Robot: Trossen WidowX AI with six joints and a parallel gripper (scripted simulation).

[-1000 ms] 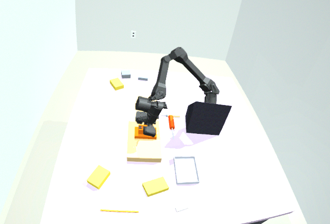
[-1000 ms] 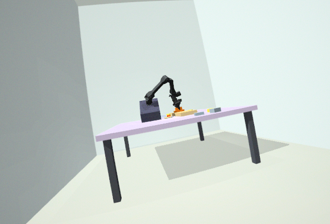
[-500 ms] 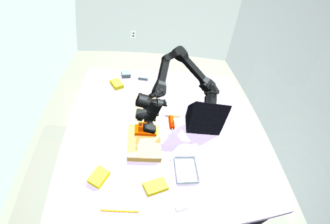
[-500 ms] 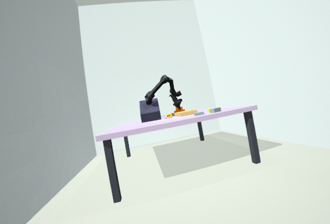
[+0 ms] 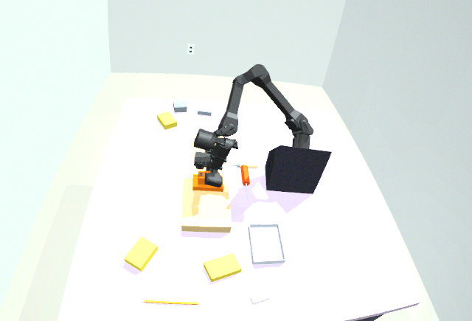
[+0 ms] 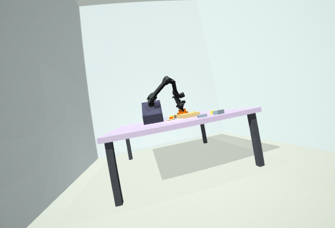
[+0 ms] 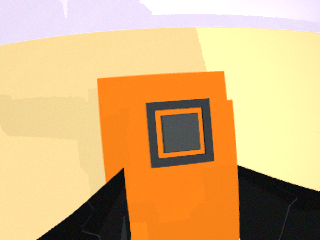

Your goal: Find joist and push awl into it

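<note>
My gripper tip is now 23 cm past the pale tray, 25 cm to the right of it and 5 cm above it. From my gripper tip the other things lie so: orange-handled tool 17 cm behind, 3 cm to the right, 5 cm below; square indicator light 2 cm ahead, 3 cm above; orange stud finder 1 cm ahead, 2 cm above.
</note>
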